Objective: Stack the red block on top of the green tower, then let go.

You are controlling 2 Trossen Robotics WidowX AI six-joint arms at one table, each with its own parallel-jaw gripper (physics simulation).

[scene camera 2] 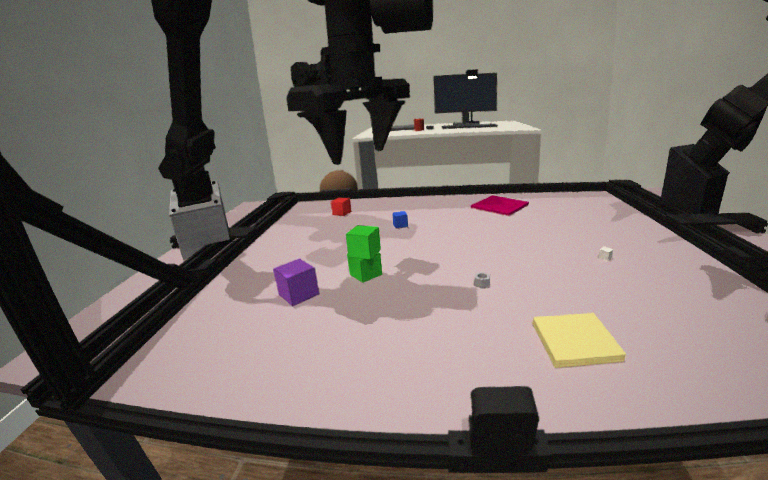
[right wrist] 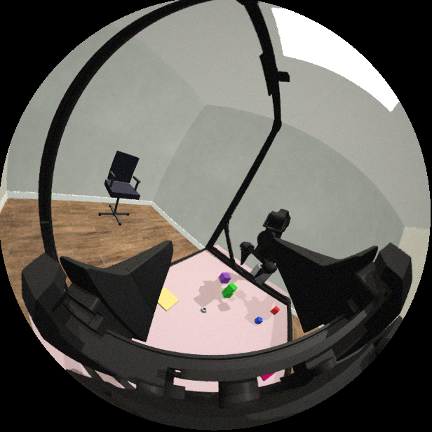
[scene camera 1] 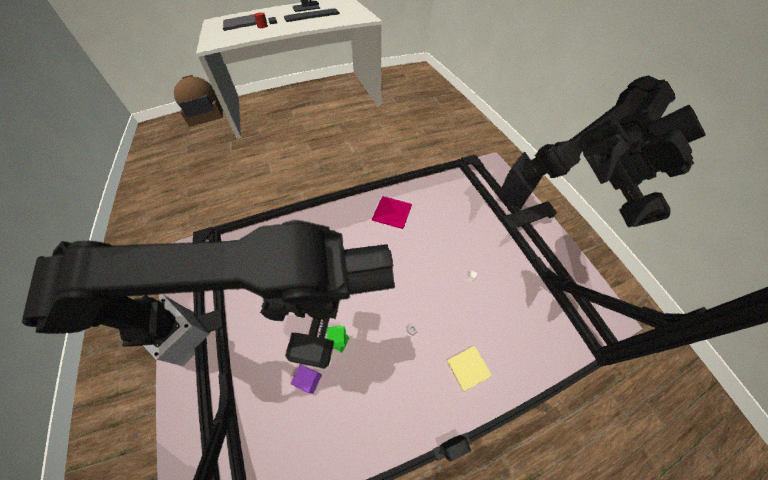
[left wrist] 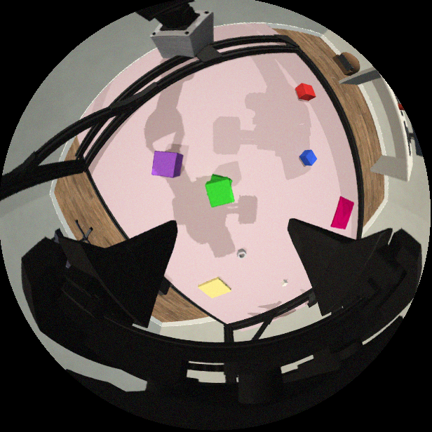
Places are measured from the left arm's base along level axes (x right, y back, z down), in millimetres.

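Pixels of known places: left gripper, fingertip midpoint: (scene camera 2: 359, 156) (scene camera 1: 329, 316); right gripper, fingertip midpoint: (scene camera 1: 618, 204); left arm's base, link origin: (scene camera 2: 194, 196) (scene camera 1: 159, 326); right arm's base, link origin: (scene camera 2: 701, 159) (scene camera 1: 528, 171).
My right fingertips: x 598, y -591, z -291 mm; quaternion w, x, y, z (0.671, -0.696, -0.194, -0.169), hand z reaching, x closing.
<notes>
For each thing: its middle in the pictures, then the offset to it from my right fingertips. "spot": a spot on its surface instead.
- red block, body centre: (scene camera 2: 341, 206) dx -618, dy +278, dz +385 mm
- green tower, body centre: (scene camera 2: 363, 242) (scene camera 1: 336, 336) dx -293, dy +347, dz +346 mm
- purple block, body centre: (scene camera 2: 296, 281) (scene camera 1: 306, 379) dx -292, dy +457, dz +380 mm
- blue block, body centre: (scene camera 2: 400, 219) dx -457, dy +202, dz +389 mm
- yellow square, surface spot: (scene camera 2: 578, 340) (scene camera 1: 471, 372) spot: dx -8, dy +219, dz +392 mm
- magenta square, surface spot: (scene camera 2: 500, 204) (scene camera 1: 393, 213) spot: dx -423, dy -42, dz +394 mm
- grey nut, body centre: (scene camera 2: 482, 280) dx -174, dy +218, dz +395 mm
- white piece, body centre: (scene camera 2: 605, 253) dx -124, dy -2, dz +394 mm
The red block (scene camera 2: 340, 206) (left wrist: 305, 92) (right wrist: 275, 310) lies on the pink mat near its back left corner in scene camera 2; in scene camera 1 the left arm hides it. The green tower (scene camera 2: 363, 253) (left wrist: 220, 192) (right wrist: 229, 290) is two green blocks, one on the other, upright; part of it (scene camera 1: 338, 337) shows beside the left gripper in scene camera 1. My left gripper (scene camera 2: 358, 157) (left wrist: 234, 225) is open and empty, high above the mat. My right gripper (right wrist: 222, 245) is open and empty, raised high beyond the right edge of the mat in scene camera 1.
A purple block (scene camera 1: 306, 379) (scene camera 2: 296, 281) (left wrist: 167, 164) stands beside the tower. A blue block (scene camera 2: 400, 219) (left wrist: 308, 157) lies right of the red block in scene camera 2. A yellow square (scene camera 1: 468, 368) (scene camera 2: 578, 340), a magenta square (scene camera 1: 391, 212) (scene camera 2: 500, 204), a grey nut (scene camera 2: 481, 280) and a white piece (scene camera 2: 605, 254) lie around.
</notes>
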